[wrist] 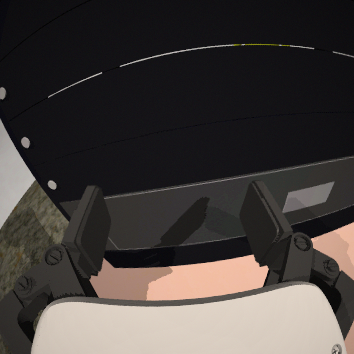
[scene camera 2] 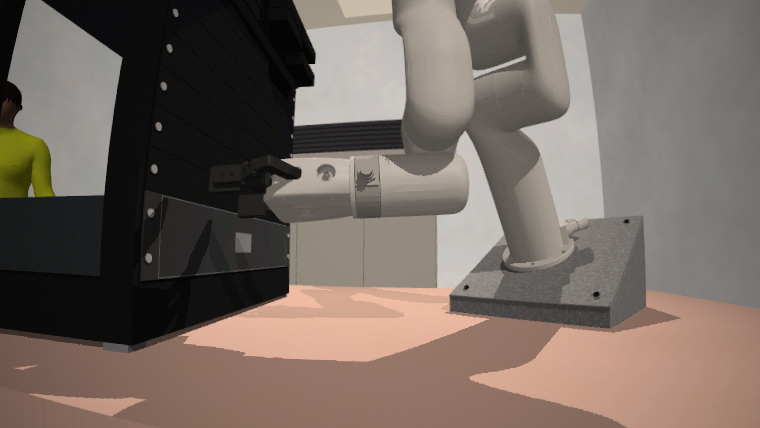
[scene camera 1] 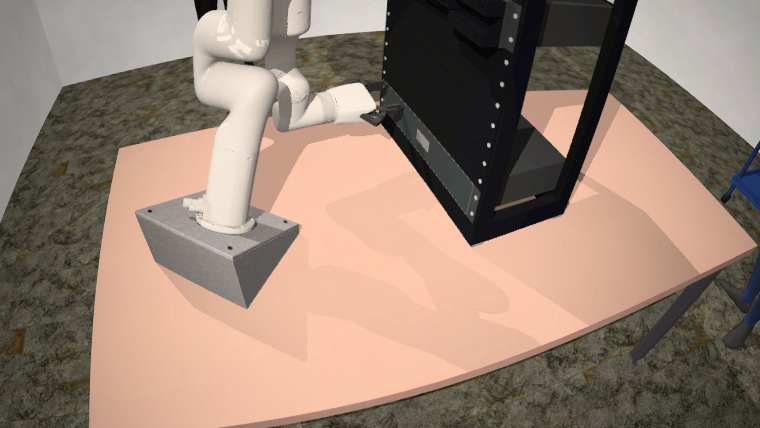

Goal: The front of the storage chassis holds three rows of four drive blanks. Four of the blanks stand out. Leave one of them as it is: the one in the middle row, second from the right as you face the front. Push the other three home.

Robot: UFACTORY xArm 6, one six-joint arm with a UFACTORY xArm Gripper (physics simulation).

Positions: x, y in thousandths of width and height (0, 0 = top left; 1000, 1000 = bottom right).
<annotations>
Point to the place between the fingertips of my gripper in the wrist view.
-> At 496, 569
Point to a black rack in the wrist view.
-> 490, 400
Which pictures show the black rack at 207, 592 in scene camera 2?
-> The wrist view, scene camera 2 and scene camera 1: all of them.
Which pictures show my gripper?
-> The wrist view, scene camera 2 and scene camera 1: all of them.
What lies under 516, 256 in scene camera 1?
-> My gripper.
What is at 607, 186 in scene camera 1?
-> A black rack.
</annotations>
